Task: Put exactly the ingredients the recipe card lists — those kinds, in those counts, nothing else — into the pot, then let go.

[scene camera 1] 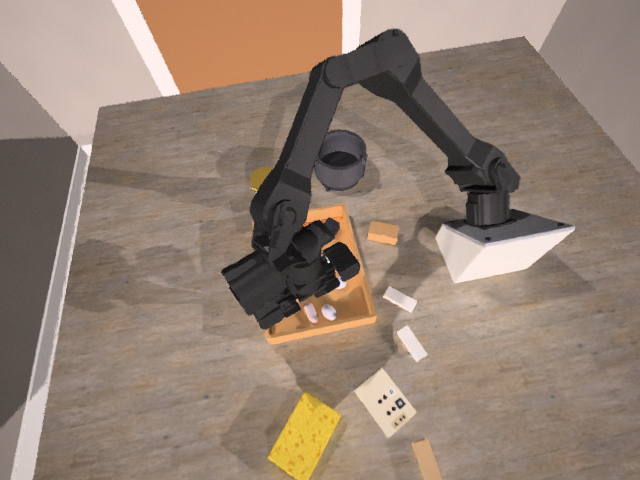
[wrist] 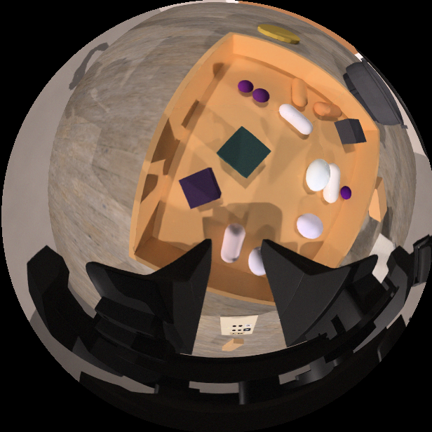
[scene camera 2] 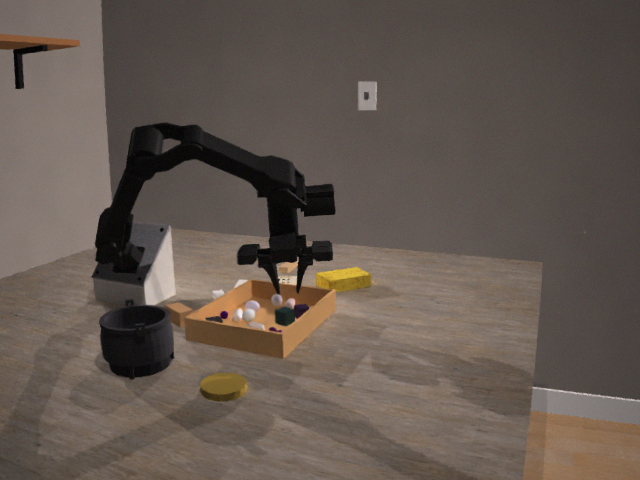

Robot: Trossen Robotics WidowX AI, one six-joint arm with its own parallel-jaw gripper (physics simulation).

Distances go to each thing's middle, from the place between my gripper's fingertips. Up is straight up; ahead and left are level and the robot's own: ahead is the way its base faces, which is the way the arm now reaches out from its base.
Labels:
The pale pink capsule (wrist: 234, 233) is 30 mm below my hand and 20 mm to the left of it. Also, from my hand: purple cube (wrist: 201, 187) (40 mm ahead, 30 mm to the right, 30 mm below); dark green cube (wrist: 242, 151) (60 mm to the right, 20 mm below, 20 mm ahead); orange tray (scene camera 2: 322, 302) (70 mm to the right, 20 mm below, 20 mm behind).

